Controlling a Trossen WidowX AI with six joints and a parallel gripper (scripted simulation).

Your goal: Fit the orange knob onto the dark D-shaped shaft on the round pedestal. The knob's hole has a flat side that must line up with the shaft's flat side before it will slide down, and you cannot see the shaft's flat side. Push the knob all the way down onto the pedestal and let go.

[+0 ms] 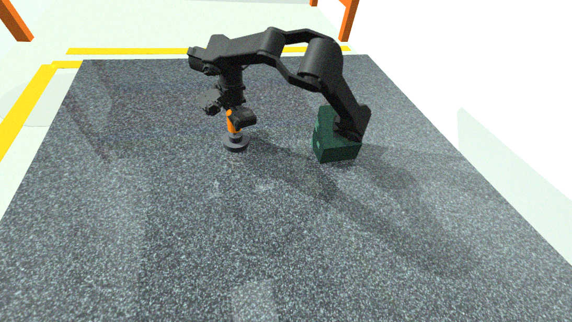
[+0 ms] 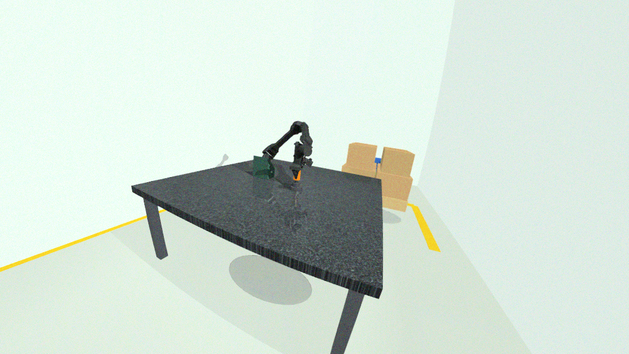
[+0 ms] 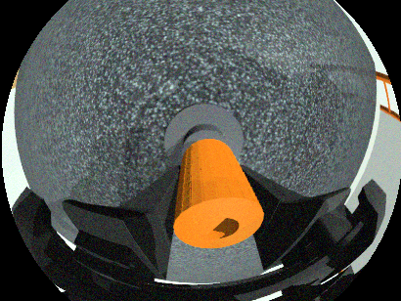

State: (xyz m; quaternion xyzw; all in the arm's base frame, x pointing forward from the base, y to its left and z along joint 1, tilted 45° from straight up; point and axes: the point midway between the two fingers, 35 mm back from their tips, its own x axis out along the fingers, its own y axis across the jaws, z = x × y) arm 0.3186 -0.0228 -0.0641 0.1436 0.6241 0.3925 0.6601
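Right now the orange knob is 2 cm above my gripper tip. Also, from my gripper tip: dark shaft 4 cm below.
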